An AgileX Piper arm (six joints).
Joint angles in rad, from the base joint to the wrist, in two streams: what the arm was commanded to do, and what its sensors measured. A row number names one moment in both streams.
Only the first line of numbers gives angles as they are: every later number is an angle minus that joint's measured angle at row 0.
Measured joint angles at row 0:
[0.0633 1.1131 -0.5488 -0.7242 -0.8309 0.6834]
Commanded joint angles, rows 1 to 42:
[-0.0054 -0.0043 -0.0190 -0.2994 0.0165 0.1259]
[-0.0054 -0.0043 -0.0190 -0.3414 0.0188 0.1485]
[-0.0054 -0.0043 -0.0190 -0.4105 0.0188 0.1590]
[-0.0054 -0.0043 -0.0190 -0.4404 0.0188 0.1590]
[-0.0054 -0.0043 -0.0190 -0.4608 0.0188 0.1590]
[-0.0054 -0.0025 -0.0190 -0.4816 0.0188 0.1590]
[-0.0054 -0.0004 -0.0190 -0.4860 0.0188 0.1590]
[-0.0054 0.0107 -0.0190 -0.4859 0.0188 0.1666]
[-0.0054 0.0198 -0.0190 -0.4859 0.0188 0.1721]
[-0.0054 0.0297 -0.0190 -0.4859 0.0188 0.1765]
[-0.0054 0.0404 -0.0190 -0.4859 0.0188 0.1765]
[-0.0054 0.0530 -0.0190 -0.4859 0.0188 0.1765]
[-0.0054 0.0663 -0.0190 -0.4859 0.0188 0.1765]
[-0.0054 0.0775 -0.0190 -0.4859 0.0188 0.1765]
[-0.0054 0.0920 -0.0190 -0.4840 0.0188 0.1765]
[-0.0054 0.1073 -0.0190 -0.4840 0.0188 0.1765]
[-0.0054 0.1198 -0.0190 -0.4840 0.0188 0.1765]
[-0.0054 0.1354 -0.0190 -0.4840 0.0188 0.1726]
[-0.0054 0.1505 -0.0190 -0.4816 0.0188 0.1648]
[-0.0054 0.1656 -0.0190 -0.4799 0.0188 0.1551]
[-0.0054 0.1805 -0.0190 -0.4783 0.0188 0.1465]
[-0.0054 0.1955 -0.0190 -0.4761 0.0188 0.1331]
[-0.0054 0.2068 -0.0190 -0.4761 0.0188 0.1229]
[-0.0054 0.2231 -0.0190 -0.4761 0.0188 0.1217]
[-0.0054 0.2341 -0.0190 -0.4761 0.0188 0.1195]
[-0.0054 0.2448 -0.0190 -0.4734 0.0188 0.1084]
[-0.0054 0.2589 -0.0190 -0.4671 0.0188 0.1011]
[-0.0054 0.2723 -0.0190 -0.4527 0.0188 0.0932]
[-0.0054 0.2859 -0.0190 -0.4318 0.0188 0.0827]
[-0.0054 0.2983 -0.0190 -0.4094 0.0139 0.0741]
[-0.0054 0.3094 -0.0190 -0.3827 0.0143 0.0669]
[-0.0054 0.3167 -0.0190 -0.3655 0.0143 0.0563]
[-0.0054 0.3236 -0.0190 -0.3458 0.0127 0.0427]
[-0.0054 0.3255 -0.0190 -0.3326 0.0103 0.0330]
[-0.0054 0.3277 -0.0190 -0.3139 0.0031 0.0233]
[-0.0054 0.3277 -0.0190 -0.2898 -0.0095 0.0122]
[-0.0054 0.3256 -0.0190 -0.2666 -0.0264 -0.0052]
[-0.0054 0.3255 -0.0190 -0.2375 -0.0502 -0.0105]
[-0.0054 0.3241 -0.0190 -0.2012 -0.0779 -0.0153]
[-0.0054 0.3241 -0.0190 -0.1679 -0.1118 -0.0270]
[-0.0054 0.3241 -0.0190 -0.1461 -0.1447 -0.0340]
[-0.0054 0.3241 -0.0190 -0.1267 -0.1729 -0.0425]
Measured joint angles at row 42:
[0.0000 0.3264 -0.0159 -0.2354 -0.0557 -0.0004]
